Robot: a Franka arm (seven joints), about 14 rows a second.
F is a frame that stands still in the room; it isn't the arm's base.
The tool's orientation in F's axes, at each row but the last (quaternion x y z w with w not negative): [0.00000, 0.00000, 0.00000, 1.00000]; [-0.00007, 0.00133, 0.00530, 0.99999]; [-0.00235, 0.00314, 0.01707, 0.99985]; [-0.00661, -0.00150, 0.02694, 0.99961]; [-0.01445, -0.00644, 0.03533, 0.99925]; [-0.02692, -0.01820, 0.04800, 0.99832]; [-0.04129, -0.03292, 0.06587, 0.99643]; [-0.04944, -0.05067, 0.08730, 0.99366]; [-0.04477, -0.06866, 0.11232, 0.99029]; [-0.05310, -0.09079, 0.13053, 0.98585]
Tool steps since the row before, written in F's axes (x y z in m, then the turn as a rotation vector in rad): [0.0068, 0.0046, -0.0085, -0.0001, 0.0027, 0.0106]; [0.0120, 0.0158, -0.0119, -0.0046, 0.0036, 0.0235]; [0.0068, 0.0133, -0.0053, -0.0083, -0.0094, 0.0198]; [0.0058, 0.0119, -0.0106, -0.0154, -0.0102, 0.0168]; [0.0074, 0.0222, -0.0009, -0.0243, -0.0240, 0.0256]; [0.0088, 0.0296, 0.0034, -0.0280, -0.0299, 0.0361]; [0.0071, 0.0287, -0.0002, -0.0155, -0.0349, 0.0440]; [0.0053, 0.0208, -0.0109, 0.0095, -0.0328, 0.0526]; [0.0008, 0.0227, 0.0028, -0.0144, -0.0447, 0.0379]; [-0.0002, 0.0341, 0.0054, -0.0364, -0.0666, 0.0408]
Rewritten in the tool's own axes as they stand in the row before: [0.0068, 0.0046, -0.0085, -0.0001, 0.0027, 0.0106]; [0.0122, 0.0157, -0.0119, -0.0046, 0.0036, 0.0235]; [0.0073, 0.0131, -0.0052, -0.0087, -0.0092, 0.0197]; [0.0064, 0.0117, -0.0105, -0.0159, -0.0096, 0.0167]; [0.0089, 0.0216, -0.0004, -0.0256, -0.0230, 0.0252]; [0.0117, 0.0284, 0.0046, -0.0295, -0.0291, 0.0356]; [0.0109, 0.0275, 0.0015, -0.0174, -0.0363, 0.0421]; [0.0079, 0.0207, -0.0095, 0.0083, -0.0394, 0.0481]; [0.0063, 0.0216, 0.0043, -0.0193, -0.0442, 0.0362]; [0.0098, 0.0321, 0.0081, -0.0456, -0.0602, 0.0415]
